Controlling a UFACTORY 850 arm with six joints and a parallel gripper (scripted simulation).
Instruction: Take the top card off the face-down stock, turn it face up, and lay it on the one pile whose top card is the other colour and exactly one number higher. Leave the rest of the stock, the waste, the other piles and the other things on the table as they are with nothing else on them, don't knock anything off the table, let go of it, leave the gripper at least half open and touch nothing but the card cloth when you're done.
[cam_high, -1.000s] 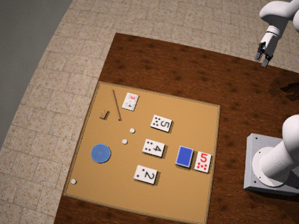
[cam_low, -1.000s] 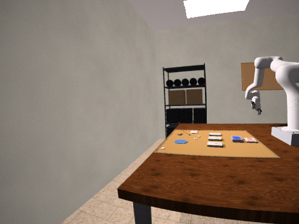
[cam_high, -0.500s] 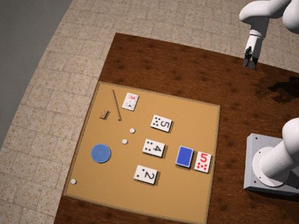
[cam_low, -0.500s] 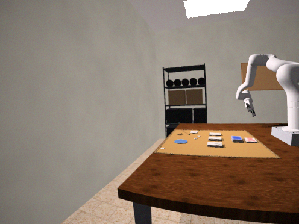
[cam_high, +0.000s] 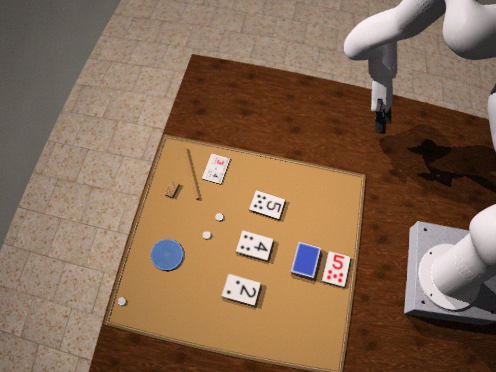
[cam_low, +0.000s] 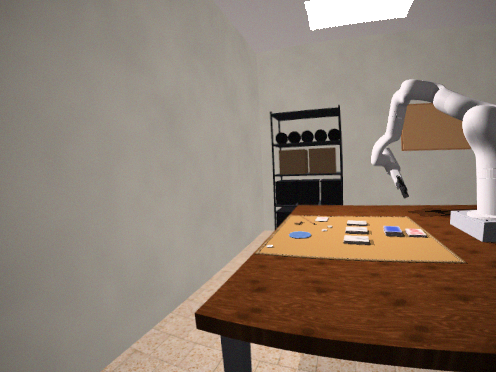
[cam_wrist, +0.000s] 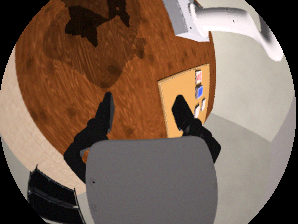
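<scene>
My hand is 420 mm to the right of the blue-backed card, 180 mm short of it and 90 mm above it. The rest, counted from my hand: tan card cloth: 400 mm to the left, 360 mm ahead, 120 mm below.
</scene>
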